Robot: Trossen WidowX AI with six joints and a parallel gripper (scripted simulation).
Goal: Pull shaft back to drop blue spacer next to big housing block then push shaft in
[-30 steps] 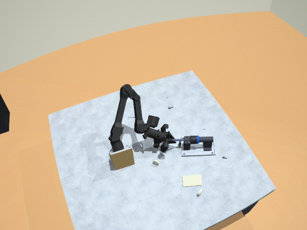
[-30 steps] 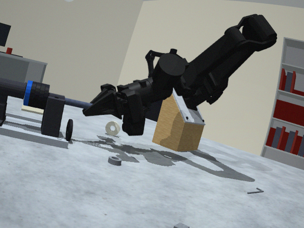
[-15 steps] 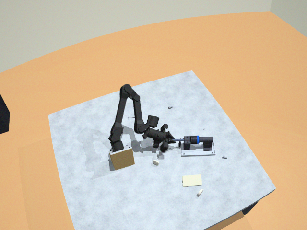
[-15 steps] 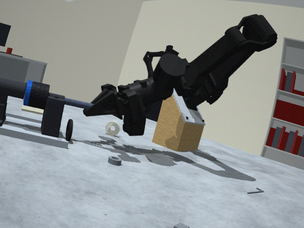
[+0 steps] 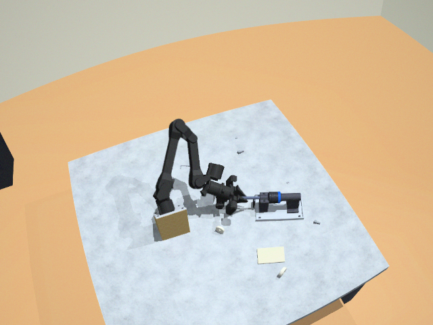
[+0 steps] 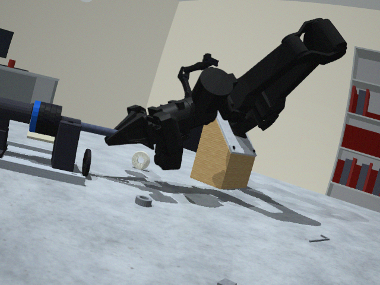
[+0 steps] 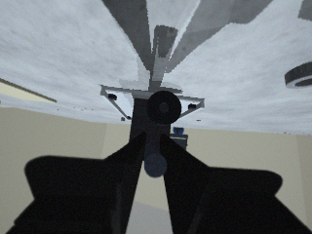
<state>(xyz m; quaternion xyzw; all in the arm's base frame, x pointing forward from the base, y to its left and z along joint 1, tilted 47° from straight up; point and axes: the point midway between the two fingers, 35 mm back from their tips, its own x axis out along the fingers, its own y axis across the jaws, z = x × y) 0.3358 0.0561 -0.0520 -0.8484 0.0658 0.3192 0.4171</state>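
Right now the black disc is 40 mm below my gripper tip and 30 mm ahead of it. From my gripper tip the other things lie so: grey ring (120 mm to the left, 60 mm below); then blue spacer (130 mm ahead, 50 mm to the right, 20 mm above); then dark shaft (50 mm ahead, 20 mm to the right, 20 mm above).
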